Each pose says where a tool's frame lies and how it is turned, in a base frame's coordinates. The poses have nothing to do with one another.
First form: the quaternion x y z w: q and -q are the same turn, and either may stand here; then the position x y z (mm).
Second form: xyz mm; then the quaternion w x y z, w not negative. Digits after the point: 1 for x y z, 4 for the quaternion.
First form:
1: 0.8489, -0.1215, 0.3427, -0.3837, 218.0, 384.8, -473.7
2: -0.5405, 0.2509, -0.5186, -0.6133, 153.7, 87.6, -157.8
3: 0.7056, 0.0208, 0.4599, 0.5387, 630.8, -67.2, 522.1
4: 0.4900, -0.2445, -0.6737, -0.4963, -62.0, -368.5, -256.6
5: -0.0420, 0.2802, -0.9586, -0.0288, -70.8, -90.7, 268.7
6: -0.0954, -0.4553, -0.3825, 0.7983, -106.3, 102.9, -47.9
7: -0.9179, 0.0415, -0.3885, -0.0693, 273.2, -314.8, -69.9
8: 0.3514, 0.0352, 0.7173, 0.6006, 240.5, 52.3, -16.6
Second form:
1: 218.0, 384.8, -473.7, 0.3837, -0.8489, 0.1215, -0.3427
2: 153.7, 87.6, -157.8, 0.6133, 0.5405, -0.2509, 0.5186
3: 630.8, -67.2, 522.1, 0.5387, 0.7056, 0.0208, 0.4599
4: -62.0, -368.5, -256.6, 0.4963, -0.4900, 0.2445, 0.6737
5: -70.8, -90.7, 268.7, 0.0288, 0.0420, -0.2802, 0.9586
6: -106.3, 102.9, -47.9, 0.7983, -0.0954, -0.4553, -0.3825
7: 273.2, -314.8, -69.9, 0.0693, 0.9179, -0.0415, 0.3885
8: 240.5, 52.3, -16.6, 0.6006, 0.3514, 0.0352, 0.7173
